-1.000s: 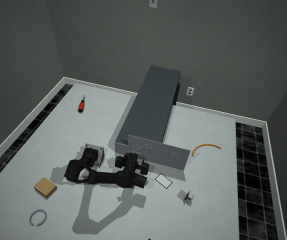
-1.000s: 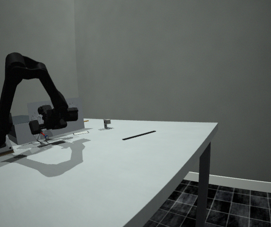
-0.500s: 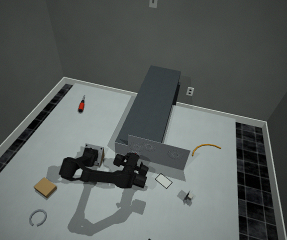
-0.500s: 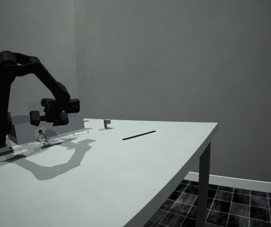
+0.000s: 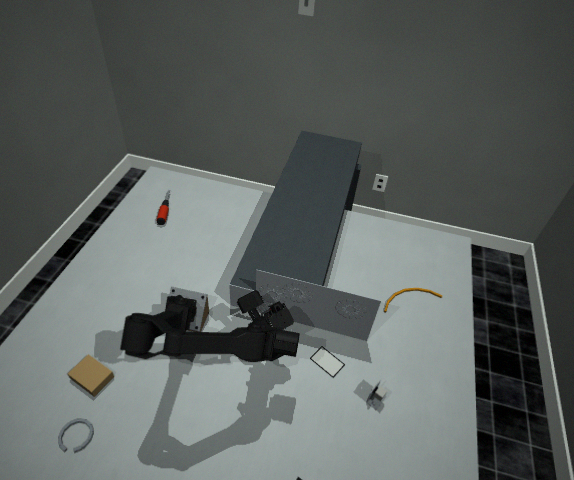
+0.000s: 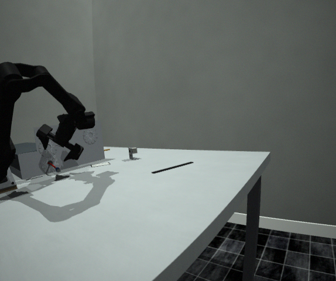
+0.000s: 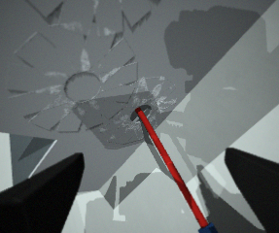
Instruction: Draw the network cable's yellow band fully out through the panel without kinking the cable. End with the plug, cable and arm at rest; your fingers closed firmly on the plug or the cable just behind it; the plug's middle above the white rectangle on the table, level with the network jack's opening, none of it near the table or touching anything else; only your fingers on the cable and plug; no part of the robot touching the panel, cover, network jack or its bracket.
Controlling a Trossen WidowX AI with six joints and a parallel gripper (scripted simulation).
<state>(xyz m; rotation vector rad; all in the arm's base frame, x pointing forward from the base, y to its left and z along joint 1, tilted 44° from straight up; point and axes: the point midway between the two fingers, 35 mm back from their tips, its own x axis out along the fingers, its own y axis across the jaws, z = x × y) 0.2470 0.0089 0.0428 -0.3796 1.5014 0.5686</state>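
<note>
Right now my hand is 3 cm past the plug, 3 cm to the left of it and 7 cm above it. The rest, counted from my hand: white rectangle: 19 cm ahead, 3 cm to the right, 10 cm below; then cardboard block: 43 cm behind, 20 cm to the right, 9 cm below; then black strip: 23 cm ahead, 39 cm to the right, 10 cm below.
</note>
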